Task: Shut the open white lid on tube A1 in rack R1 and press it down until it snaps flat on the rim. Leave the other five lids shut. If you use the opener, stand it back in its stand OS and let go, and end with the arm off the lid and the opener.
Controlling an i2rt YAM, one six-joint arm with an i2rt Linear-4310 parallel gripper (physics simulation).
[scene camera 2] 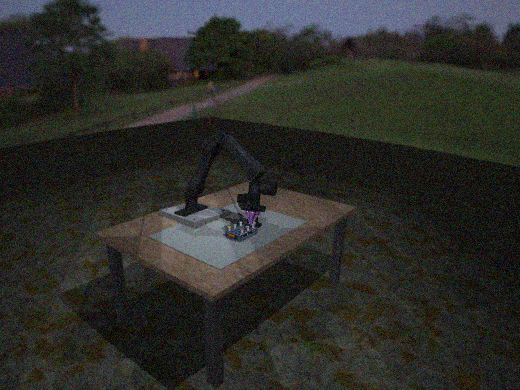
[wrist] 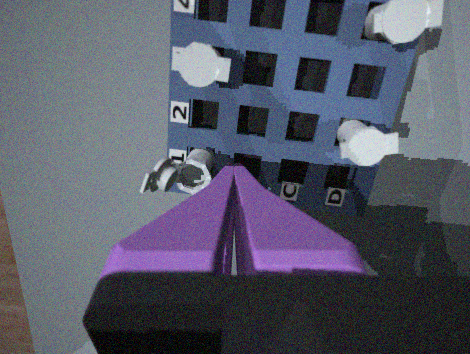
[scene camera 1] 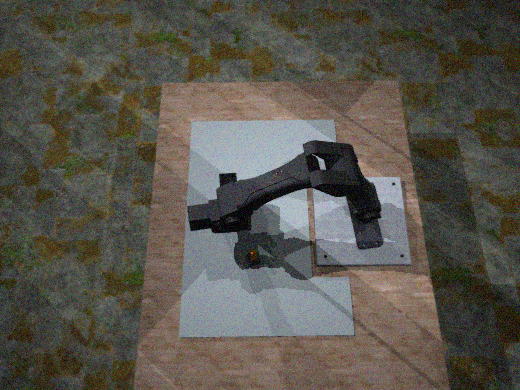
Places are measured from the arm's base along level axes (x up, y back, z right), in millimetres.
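Where they show: gripper, fingertip midpoint: (scene camera 2: 251,226) (wrist: 234,176); arm's base, origin of the base link: (scene camera 2: 191,210) (scene camera 1: 362,213).
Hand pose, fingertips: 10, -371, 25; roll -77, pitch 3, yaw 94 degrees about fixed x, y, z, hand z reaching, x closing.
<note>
Each offset is from my fingertips to the top centre of the thing, as dx, dy, dz. "spot": to the spot under its first point. Level surfaces: height alone.
In the wrist view, tube A1 {spot: +10, -14, +5} (wrist: 194,176) stands at the near left corner of the blue rack R1 {+33, +23, +54} (wrist: 227,114) (scene camera 2: 244,236). Its mouth shows, and its open lid {+29, -21, +10} (wrist: 164,175) hangs out to the left past the rack's edge. My gripper (wrist: 234,176) (scene camera 2: 251,225) is shut and empty, its purple fingertips together. In the wrist view the tips appear just right of tube A1; their height above the rack is unclear. White shut lids show at A3 {+18, -7, +45} (wrist: 202,65), D2 {+18, +47, +17} (wrist: 369,146) and D4 {+18, +53, +55} (wrist: 406,21). In scene camera 1 the arm hides the rack.
A small orange piece {+54, +49, -108} (scene camera 1: 253,255), probably the opener in its stand, sits within the arm's shadow on the pale mat {dx -31} (scene camera 1: 250,145) (wrist: 75,125). The arm's base plate (scene camera 1: 400,225) lies at the right of the wooden table {dx -34} (scene camera 1: 280,365).
</note>
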